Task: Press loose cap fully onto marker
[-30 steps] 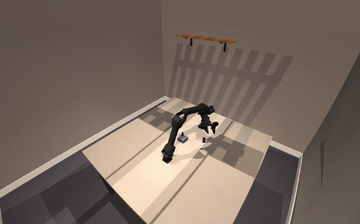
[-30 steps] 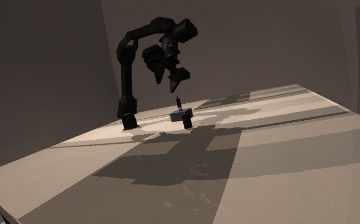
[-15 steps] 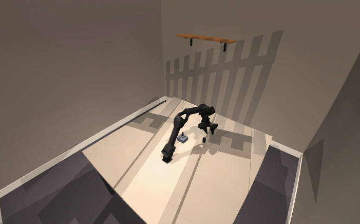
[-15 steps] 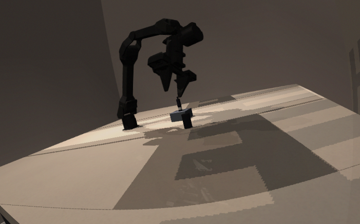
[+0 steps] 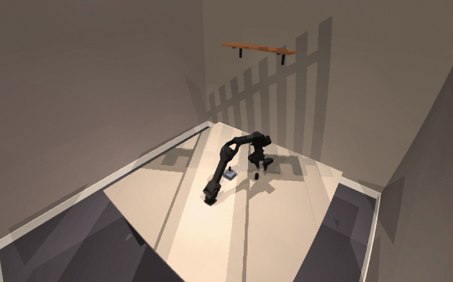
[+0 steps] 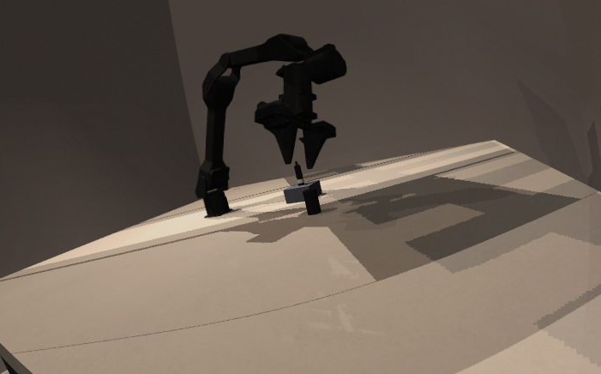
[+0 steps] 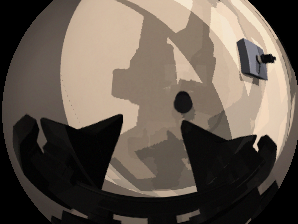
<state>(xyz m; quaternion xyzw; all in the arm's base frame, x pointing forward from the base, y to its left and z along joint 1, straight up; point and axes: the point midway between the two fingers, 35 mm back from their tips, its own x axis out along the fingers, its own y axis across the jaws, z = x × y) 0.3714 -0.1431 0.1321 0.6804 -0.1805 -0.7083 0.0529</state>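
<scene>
Now: the black cap 80 mm below my gripper tip, 30 mm to the left of it and 10 mm behind it. Round my gripper tip: grey holder block: 200 mm to the left, 110 mm behind, 80 mm below.
</scene>
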